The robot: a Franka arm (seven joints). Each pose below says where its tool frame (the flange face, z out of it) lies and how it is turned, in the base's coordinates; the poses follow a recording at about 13 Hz.
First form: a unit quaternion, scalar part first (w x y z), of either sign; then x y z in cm.
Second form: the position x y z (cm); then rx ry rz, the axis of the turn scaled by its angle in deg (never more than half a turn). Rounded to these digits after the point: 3 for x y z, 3 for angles.
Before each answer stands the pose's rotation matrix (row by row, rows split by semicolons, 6 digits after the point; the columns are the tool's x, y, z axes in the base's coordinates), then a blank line. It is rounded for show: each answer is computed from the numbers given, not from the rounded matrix.
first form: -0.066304 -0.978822 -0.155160 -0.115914 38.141 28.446 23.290
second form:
0.924979 0.288377 0.247494; 0.319119 -0.943058 -0.093829; 0.206343 0.165770 -0.964335

38.141 28.446 23.290 169.118 26.808 20.027
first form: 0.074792 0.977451 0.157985 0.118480 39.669 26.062 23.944
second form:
0.922007 0.291122 0.255249; 0.326568 -0.938894 -0.108775; 0.207985 0.183647 -0.960737

39.669 26.062 23.944 168.027 27.158 20.367
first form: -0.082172 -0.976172 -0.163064 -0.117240 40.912 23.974 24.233
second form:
0.919330 0.299090 0.255692; 0.337625 -0.933316 -0.122193; 0.202094 0.198663 -0.959005

40.912 23.974 24.233 167.074 27.909 20.066
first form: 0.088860 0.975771 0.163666 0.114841 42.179 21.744 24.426
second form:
0.920050 0.298991 0.253204; 0.339811 -0.930635 -0.135823; 0.195030 0.211005 -0.957831

42.179 21.744 24.426 166.348 27.902 19.578
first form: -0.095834 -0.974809 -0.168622 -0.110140 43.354 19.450 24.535
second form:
0.918872 0.307638 0.247050; 0.349858 -0.924765 -0.149695; 0.182411 0.223984 -0.957370

43.354 19.450 24.535 165.506 28.629 18.700
